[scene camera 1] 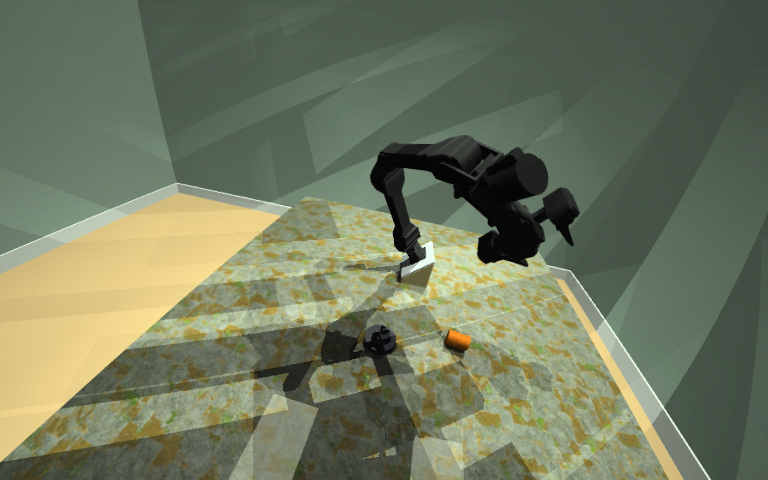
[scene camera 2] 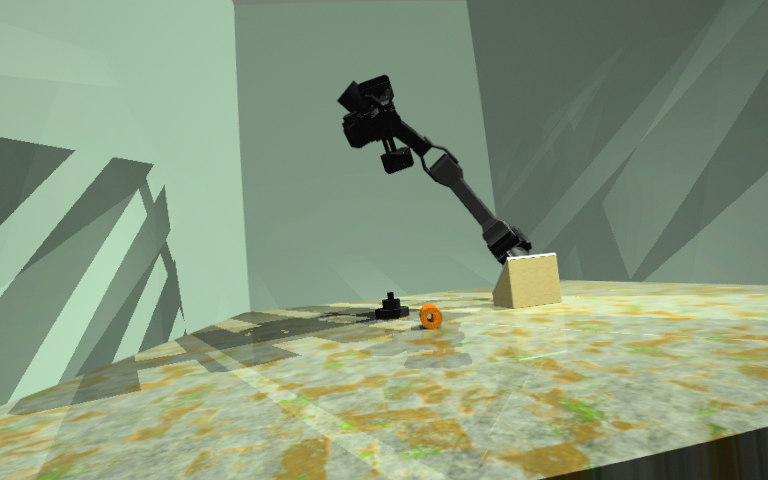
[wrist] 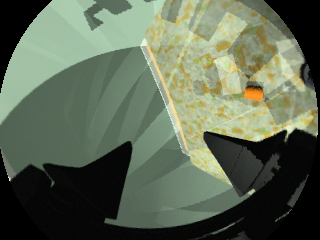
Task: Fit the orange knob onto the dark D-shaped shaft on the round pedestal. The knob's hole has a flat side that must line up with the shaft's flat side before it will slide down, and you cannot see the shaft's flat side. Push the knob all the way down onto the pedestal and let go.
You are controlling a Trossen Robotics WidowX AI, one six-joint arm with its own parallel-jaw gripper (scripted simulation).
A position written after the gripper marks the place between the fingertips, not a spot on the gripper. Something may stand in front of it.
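Holding nothing, the gripper [scene camera 1: 548, 255] is open. It can also be seen in scene camera 2 [scene camera 2: 393, 130], and the wrist view has the gripper too [wrist: 168, 140].
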